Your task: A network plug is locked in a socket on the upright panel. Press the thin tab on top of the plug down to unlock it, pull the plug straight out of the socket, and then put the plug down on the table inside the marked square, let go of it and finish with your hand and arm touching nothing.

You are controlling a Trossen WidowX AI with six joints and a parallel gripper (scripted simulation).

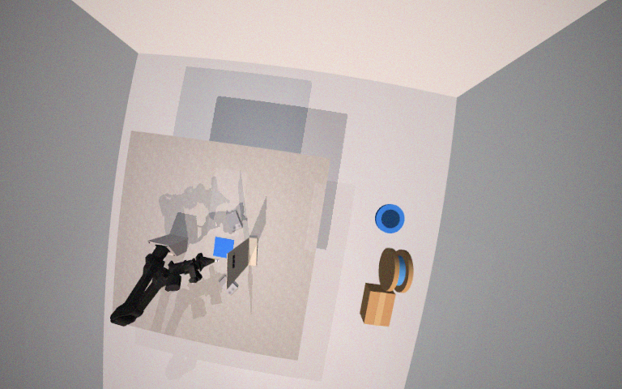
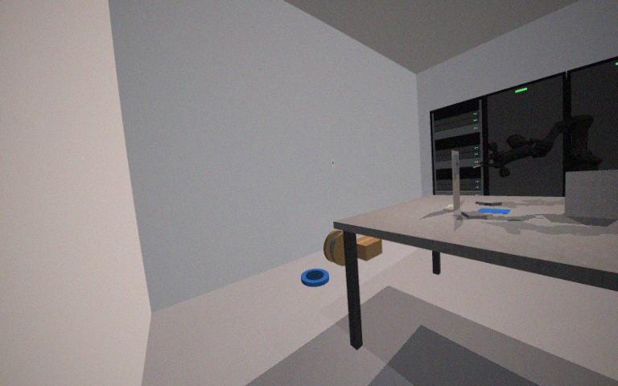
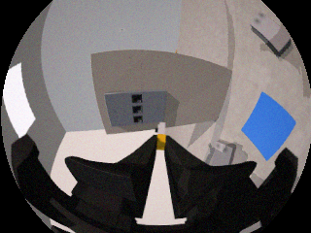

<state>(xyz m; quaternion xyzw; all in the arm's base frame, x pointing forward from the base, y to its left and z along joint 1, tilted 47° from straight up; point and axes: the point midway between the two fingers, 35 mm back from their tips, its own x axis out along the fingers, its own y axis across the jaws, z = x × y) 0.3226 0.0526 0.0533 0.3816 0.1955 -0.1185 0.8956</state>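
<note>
My gripper tip is now 6 cm past the blue marked square, 1 cm to the left of it and 24 cm above it. The rest, counted from my gripper tip: upright panel: 11 cm ahead, 9 cm below; then network plug: 1 cm ahead.
</note>
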